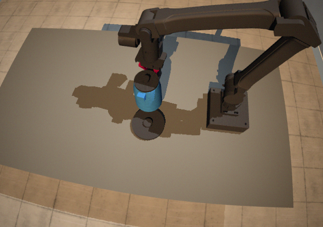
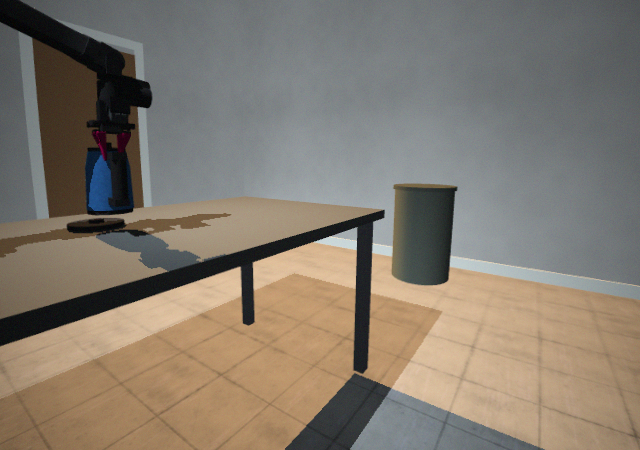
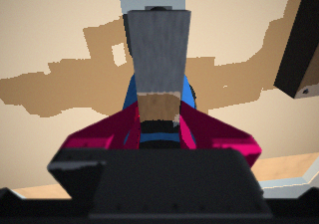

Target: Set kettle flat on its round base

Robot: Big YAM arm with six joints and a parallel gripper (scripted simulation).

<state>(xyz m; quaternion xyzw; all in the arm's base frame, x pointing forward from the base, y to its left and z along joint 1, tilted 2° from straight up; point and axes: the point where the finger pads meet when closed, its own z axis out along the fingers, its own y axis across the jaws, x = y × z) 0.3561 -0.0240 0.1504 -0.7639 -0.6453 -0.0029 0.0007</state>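
The blue kettle lies 60 mm below my hand and 30 mm to the left of it. Also, from my hand: kettle base: 200 mm below, 160 mm to the left.
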